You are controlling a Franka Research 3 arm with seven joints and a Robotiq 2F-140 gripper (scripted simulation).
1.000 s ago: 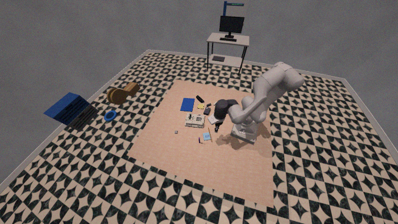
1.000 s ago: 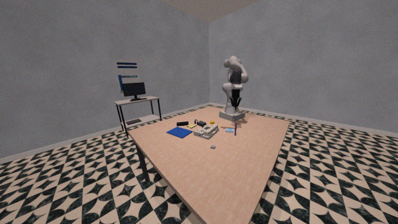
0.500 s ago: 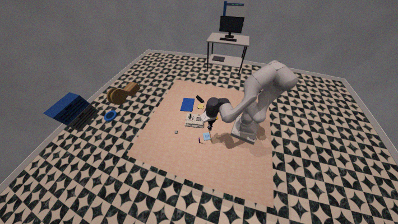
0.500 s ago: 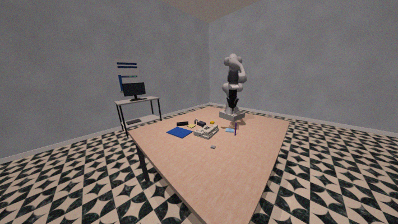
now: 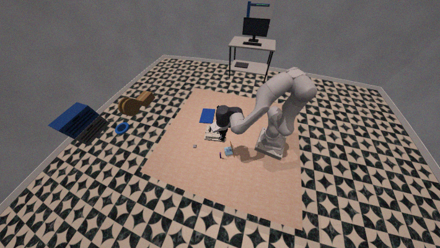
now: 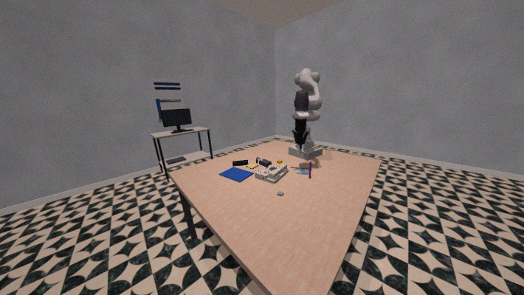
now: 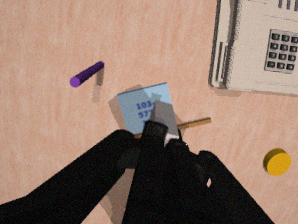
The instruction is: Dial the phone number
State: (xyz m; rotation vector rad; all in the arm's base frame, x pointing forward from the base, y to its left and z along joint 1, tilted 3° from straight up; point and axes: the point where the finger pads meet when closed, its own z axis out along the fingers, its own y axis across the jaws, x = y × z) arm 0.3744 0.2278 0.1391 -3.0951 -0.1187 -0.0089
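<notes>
Right now the handset is 160 mm below my hand, 130 mm ahead of it and 80 mm to the right of it. Also, from my hand: pencil (190 mm below, 80 mm behind, 40 mm to the right); purple pen (140 mm below, 90 mm to the left, 10 mm behind); yellow disc (270 mm to the right, 200 mm below, 70 mm behind).
</notes>
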